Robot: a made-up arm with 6 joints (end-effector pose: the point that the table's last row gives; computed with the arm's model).
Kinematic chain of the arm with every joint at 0, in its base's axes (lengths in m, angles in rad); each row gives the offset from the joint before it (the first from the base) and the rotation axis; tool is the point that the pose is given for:
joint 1: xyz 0 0 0.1 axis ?
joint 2: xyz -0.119 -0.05 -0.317 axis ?
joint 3: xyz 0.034 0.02 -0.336 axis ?
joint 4: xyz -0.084 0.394 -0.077 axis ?
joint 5: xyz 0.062 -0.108 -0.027 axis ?
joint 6: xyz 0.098 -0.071 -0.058 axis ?
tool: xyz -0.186 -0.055 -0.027
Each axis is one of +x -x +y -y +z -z.
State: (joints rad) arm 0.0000 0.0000 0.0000 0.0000 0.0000 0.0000
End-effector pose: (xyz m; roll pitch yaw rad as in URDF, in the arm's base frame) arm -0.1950 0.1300 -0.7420 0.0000 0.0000 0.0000
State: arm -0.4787 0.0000 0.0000 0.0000 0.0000 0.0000
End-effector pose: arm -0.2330 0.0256 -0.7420 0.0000 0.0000 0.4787
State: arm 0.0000 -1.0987 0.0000 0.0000 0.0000 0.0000
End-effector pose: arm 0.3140 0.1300 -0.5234 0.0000 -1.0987 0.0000
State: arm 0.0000 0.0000 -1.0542 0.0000 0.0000 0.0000
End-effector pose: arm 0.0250 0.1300 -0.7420 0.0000 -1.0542 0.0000
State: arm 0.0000 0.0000 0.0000 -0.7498 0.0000 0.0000
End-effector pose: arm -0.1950 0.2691 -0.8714 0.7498 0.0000 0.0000
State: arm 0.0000 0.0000 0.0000 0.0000 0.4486 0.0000
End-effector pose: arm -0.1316 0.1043 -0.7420 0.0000 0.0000 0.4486
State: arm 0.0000 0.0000 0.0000 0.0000 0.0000 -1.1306
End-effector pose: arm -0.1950 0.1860 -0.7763 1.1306 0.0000 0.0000
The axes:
joint 1: -z
joint 2: +y
joint 3: +y
joint 4: -x
joint 5: +z
joint 6: -x

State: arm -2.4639 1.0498 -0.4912 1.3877 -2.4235 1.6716
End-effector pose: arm 0.1457 -0.5543 -0.4907 -0.6059 -1.2461 -0.2928
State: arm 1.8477 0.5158 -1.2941 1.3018 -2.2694 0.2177
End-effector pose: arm 0.3236 0.1157 -0.6754 1.1622 -0.0742 1.4994
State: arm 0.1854 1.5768 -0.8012 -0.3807 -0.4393 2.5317
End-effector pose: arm -0.5810 0.3891 -0.2699 -2.6185 0.8428 -0.8207
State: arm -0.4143 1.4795 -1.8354 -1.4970 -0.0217 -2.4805
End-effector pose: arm -0.6250 0.2195 -0.5083 -2.3051 -0.3343 0.4126
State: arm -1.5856 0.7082 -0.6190 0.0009 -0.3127 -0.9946
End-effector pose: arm -0.2016 -0.4639 -0.7046 0.9662 0.0846 1.2717
